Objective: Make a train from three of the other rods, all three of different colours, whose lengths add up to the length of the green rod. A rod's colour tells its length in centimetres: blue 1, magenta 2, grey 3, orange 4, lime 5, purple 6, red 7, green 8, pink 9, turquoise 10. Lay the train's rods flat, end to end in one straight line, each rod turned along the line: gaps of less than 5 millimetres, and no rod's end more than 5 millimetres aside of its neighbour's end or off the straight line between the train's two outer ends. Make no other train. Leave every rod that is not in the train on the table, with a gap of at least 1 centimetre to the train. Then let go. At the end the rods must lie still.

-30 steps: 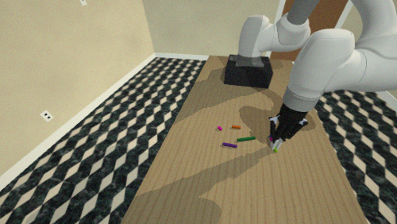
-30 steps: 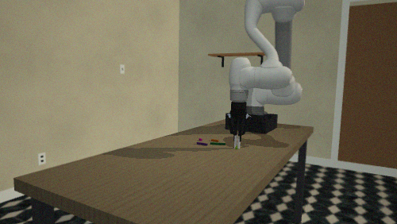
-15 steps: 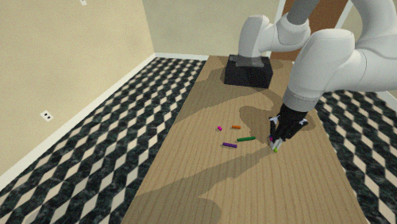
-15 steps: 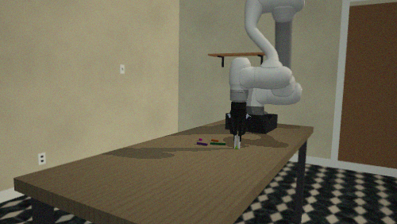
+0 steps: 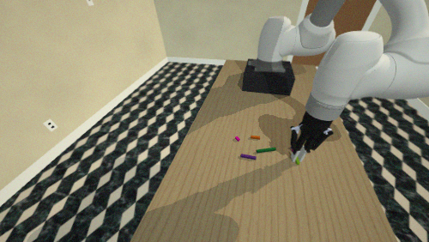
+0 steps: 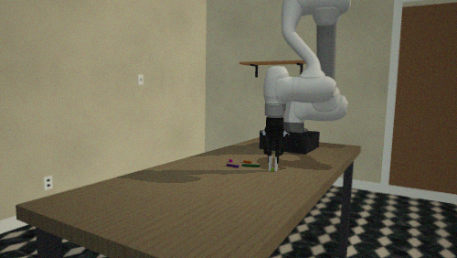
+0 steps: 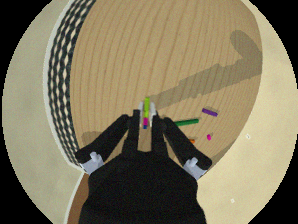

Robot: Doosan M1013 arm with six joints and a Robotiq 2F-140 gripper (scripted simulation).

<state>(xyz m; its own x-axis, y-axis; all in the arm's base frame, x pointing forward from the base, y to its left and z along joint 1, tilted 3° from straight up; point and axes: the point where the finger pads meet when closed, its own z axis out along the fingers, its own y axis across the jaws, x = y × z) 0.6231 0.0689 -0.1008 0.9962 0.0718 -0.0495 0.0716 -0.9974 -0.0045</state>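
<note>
The lime rod is 3 cm below my hand. From my hand the other things lie so: tiny blue piece (5 cm behind, 3 cm below); orange rod (15 cm to the right, 9 cm behind, 3 cm below); green rod (11 cm to the right, 3 cm below, 3 cm behind).
</note>
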